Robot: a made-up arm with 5 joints.
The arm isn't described. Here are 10 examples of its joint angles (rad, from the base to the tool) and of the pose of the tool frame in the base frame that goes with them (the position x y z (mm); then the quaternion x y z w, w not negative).
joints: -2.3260 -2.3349 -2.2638 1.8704 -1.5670
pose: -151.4 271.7 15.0 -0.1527 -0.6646 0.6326 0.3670
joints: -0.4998 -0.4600 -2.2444 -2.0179 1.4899
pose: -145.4 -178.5 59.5 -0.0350 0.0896 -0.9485 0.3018
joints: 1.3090 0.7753 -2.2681 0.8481 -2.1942
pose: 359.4 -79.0 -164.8 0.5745 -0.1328 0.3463 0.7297
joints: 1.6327 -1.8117 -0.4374 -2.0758 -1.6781
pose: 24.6 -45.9 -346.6 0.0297 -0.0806 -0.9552 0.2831
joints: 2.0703 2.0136 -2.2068 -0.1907 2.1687
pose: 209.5 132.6 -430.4 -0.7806 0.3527 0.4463 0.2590
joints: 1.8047 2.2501 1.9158 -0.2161 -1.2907
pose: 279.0 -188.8 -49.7 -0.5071 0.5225 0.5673 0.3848
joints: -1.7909 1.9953 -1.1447 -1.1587 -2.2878
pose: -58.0 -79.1 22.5 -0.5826 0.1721 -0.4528 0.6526
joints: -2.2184 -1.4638 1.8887 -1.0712 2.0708
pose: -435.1 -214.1 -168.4 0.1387 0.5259 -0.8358 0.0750
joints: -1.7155 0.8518 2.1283 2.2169 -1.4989
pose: -183.4 461.9 -263.5 0.0692 -0.1556 0.9110 0.3757
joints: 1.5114 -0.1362 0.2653 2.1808 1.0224
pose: 28.2 -428.5 -363.4 -0.4075 -0.7988 0.4371 0.0688
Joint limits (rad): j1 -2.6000..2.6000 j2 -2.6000..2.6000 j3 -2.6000..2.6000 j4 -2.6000..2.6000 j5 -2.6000..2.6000
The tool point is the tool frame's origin. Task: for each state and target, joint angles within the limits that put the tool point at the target. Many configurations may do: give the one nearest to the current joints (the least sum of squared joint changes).
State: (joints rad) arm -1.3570 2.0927 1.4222 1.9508 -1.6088
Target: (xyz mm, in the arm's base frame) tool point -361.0 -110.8 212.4
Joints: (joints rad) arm -0.8511 2.1841 1.4056 1.7734 -2.0103
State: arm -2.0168 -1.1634 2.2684 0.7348 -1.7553
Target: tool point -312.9 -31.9 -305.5
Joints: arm -1.7914 -0.9593 2.1825 0.6067 -1.3010
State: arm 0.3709 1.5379 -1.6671 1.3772 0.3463
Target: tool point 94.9 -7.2 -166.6
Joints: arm 0.6703 1.4549 -1.4241 1.5844 0.6375
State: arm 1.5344 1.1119 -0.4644 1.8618 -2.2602
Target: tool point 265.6 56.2 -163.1
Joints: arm 1.4687 1.3854 -1.0185 2.3414 -1.8731
